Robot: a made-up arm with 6 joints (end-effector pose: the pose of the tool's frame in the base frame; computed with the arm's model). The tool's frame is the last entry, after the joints. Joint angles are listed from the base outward.
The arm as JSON. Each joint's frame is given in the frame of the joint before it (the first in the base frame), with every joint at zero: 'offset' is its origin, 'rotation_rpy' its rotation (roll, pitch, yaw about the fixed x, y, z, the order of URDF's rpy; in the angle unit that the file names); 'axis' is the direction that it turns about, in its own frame. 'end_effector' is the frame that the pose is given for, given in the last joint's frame.
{
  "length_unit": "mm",
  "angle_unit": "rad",
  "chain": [
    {
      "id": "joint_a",
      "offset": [
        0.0,
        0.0,
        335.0
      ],
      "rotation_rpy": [
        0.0,
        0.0,
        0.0
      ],
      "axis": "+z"
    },
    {
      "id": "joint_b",
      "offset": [
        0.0,
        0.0,
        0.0
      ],
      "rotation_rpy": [
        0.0,
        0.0,
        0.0
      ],
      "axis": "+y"
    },
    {
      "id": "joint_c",
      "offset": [
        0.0,
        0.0,
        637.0
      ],
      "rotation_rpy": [
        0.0,
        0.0,
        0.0
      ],
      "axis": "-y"
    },
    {
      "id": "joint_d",
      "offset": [
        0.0,
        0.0,
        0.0
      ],
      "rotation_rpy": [
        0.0,
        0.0,
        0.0
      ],
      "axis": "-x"
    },
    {
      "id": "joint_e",
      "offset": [
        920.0,
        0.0,
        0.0
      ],
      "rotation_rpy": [
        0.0,
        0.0,
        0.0
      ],
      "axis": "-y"
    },
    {
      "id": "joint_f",
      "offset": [
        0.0,
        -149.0,
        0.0
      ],
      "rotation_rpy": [
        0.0,
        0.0,
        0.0
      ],
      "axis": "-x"
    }
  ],
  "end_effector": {
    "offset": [
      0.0,
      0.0,
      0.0
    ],
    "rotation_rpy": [
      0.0,
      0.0,
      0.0
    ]
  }
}
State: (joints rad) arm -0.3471 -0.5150 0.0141 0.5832 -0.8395 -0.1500
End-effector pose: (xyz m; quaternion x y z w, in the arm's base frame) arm 0.3705 -0.2663 1.4246 -0.1258 0.1581 -0.3552 0.9127
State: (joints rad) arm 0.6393 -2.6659 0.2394 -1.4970 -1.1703 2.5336
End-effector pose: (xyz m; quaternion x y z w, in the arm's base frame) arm -0.9174 -0.6958 0.1286 0.2815 0.8801 0.3808 0.0325
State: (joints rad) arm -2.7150 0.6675 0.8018 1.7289 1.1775 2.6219
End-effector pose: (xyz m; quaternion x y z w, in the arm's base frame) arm -1.1613 -0.5536 1.1043 0.5985 -0.5524 -0.4335 0.3857
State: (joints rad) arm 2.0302 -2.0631 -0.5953 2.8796 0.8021 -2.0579
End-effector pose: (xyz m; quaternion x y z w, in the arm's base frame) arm 0.0950 -0.5166 0.9530 0.0577 -0.5490 0.6716 0.4942
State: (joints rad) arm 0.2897 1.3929 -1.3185 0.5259 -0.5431 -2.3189
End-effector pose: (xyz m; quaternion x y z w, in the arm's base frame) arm -0.1338 -0.1744 -0.0039 -0.1836 0.5756 -0.7706 0.2030
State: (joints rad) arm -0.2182 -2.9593 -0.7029 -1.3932 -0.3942 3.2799
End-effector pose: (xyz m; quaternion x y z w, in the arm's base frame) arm -0.5763 0.1008 0.5135 -0.5278 -0.5240 -0.6665 0.0517
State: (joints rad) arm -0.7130 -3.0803 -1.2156 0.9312 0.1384 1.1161
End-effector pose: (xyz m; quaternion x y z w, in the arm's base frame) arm -0.3758 0.2074 0.5451 0.6308 0.2536 0.7333 0.0021
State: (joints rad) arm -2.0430 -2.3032 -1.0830 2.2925 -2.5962 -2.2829
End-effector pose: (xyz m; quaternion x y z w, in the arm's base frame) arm 0.2072 0.1892 0.8115 0.3573 0.7052 0.1901 0.5822
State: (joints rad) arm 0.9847 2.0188 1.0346 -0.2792 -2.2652 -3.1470
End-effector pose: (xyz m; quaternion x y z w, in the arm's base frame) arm 0.6996 0.7949 -0.7299 -0.0853 0.0456 -0.9242 0.3693
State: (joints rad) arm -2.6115 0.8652 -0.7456 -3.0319 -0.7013 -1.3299
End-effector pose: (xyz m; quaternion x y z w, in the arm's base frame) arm -0.2977 -0.3461 -0.1705 0.0346 0.7550 -0.4189 0.5034
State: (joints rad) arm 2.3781 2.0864 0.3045 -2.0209 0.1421 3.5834
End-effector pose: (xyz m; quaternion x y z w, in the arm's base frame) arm -0.2111 0.1124 -0.8505 0.7215 0.2060 -0.5628 0.3466
